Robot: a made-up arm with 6 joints.
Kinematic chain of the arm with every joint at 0, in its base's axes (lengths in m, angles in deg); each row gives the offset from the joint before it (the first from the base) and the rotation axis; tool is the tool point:
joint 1: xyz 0 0 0.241 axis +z
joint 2: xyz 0 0.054 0 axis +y
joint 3: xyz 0 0 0.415 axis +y
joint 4: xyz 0 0 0.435 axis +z
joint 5: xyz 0 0 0 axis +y
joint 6: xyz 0 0 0.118 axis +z
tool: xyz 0 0 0
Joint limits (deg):
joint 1: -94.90..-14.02
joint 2: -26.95..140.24
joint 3: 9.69..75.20
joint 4: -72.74..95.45
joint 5: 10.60..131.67
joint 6: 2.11..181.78
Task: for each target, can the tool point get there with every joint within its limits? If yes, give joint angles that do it. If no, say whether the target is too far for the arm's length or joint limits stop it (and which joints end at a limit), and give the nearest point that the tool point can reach.
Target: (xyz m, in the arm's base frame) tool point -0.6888 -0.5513 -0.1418
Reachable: no: joint limits stop it (at a limit: joint 1, joint 4) | nearest point -0.1104 -0.6009 -0.1418 | short by 0.581 m
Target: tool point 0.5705 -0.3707 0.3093
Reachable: yes | joints -34.77 46.65 58.20 -16.44 96.78 133.32
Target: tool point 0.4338 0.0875 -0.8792
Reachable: no: too far | nearest point 0.3678 0.0050 -0.6165 | short by 0.283 m
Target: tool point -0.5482 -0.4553 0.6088
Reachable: no: joint limits stop it (at a limit: joint 1, joint 3, joint 4) | nearest point -0.1029 -0.5155 0.6249 | short by 0.450 m
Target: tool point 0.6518 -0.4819 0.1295
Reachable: yes | joints -35.03 70.28 41.50 -43.74 65.98 17.47
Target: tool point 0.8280 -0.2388 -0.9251
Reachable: no: too far | nearest point 0.5515 -0.1590 -0.5357 | short by 0.484 m
